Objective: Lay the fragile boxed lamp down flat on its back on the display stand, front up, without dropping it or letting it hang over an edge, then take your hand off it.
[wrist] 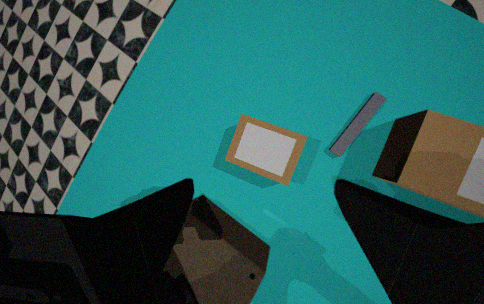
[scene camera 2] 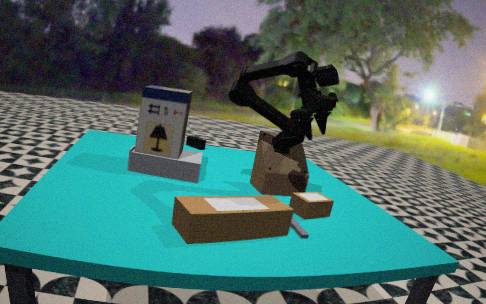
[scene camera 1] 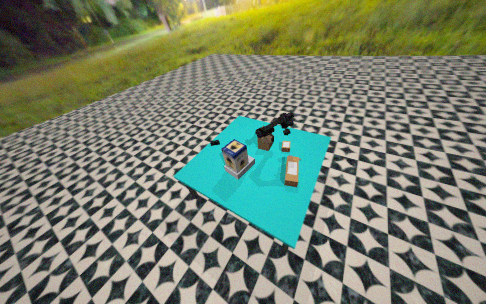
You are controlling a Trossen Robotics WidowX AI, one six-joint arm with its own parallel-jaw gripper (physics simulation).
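Places are measured from the arm's base along level axes (x ahead, y left, z up), in centimetres.
Pixels of known places: gripper, fingertip midpoint: (wrist: 263, 185) (scene camera 2: 317, 137); arm's base at its link origin: (scene camera 2: 280, 145).
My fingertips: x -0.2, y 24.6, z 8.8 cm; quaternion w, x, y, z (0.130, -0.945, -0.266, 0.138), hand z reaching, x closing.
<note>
Ahead of a thing's pixels: the offset from my fingertips to its top centre. Level surfaces: height alone.
The boxed lamp (scene camera 1: 235, 157) (scene camera 2: 162, 125), a white box with a blue top band and lamp pictures, stands upright on the display stand (scene camera 1: 248, 167) (scene camera 2: 164, 165), a low light-grey block. In scene camera 2, one face shows an upright lamp picture with marks above it. The lamp box and stand do not show in the wrist view. My gripper (scene camera 2: 316, 134) (wrist: 263, 185) is open and empty, pointing down, high above the table and well apart from the lamp box, on the other side of the arm's base. In scene camera 1 it is too small to make out its fingers.
A small carton {dy +0.9, dx -3.4, dz -19.9 cm} (scene camera 1: 285, 146) (scene camera 2: 311, 206) (wrist: 265, 150), a long carton {dy +15.9, dx +28.7, dz -17.9 cm} (scene camera 1: 292, 172) (scene camera 2: 232, 227) and a grey bar {dy +13.5, dx +7.9, dz -24.7 cm} (scene camera 2: 300, 228) (wrist: 358, 124) lie on the turquoise table {dz -25.9 cm} (scene camera 1: 270, 215) (scene camera 2: 90, 215). A brown block (scene camera 1: 265, 143) (scene camera 2: 275, 175) bears the arm. A small black object {dy -82.3, dx +20.5, dz -20.9 cm} (scene camera 1: 215, 143) (scene camera 2: 196, 143) is near the stand.
</note>
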